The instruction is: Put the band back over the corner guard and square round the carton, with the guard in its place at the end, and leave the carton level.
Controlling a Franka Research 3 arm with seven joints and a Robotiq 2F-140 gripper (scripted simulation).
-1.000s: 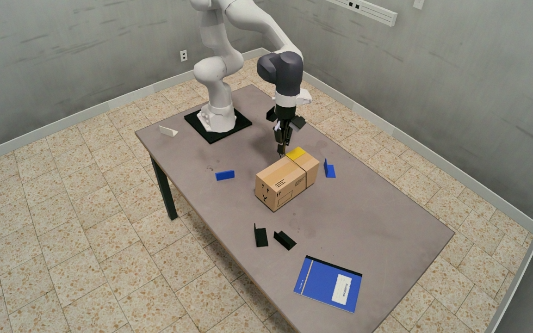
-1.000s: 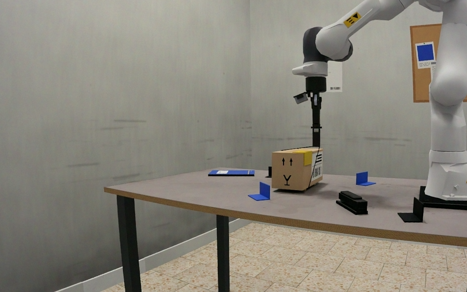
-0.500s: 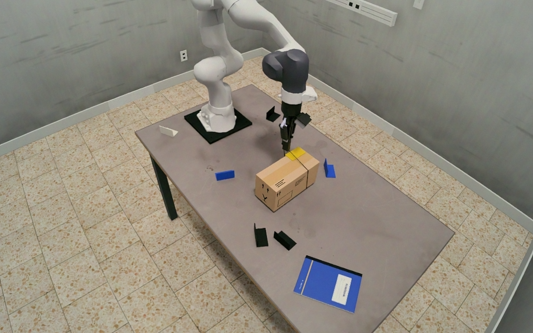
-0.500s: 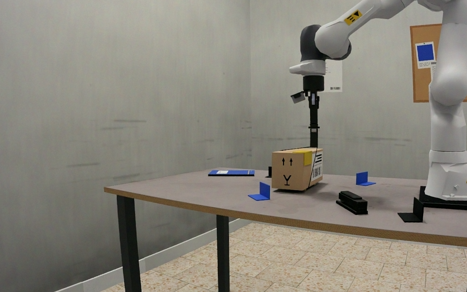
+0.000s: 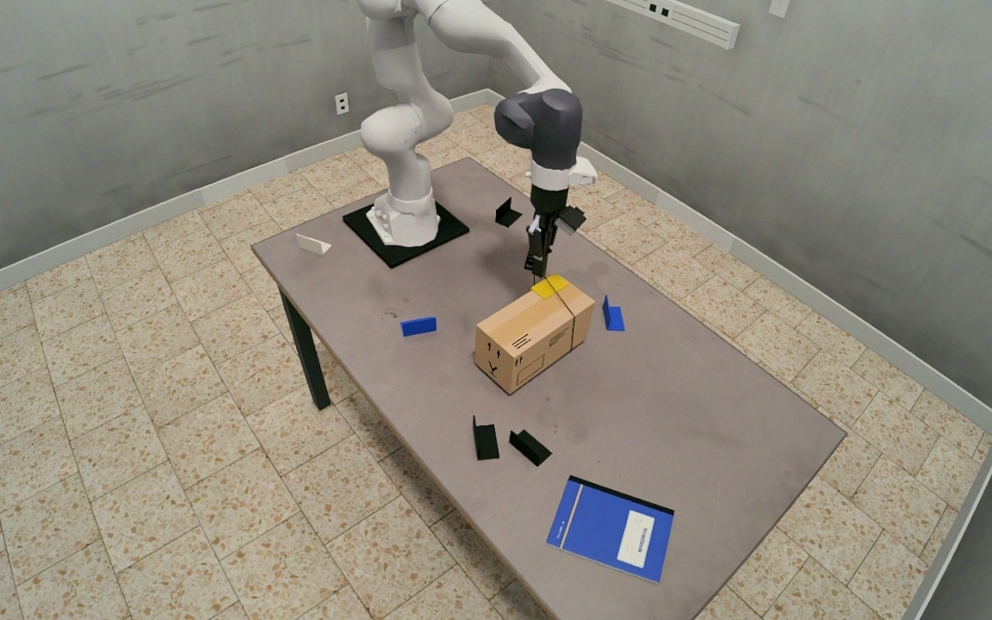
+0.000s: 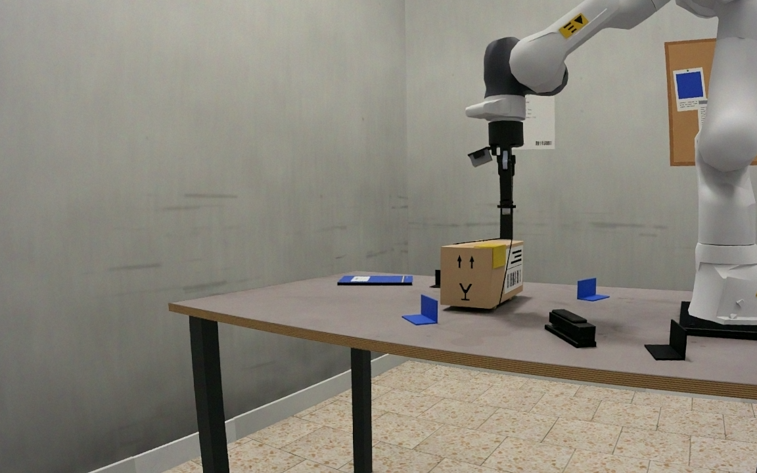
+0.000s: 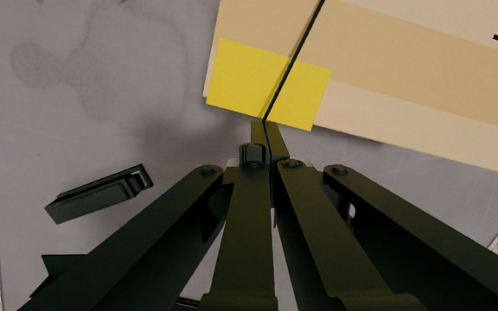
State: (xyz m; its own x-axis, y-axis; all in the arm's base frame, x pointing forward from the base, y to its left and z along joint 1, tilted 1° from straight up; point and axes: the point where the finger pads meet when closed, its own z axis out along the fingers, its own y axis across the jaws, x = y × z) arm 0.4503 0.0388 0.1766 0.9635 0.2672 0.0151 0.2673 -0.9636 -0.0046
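My gripper is now 6 cm above the yellow corner guard, 3 cm short of it and 1 cm to the right of it. Also, from my hand: brown carton: 11 cm below, 8 cm ahead, 7 cm to the right; then blue notebook: 49 cm ahead, 25 cm to the right, 18 cm below.
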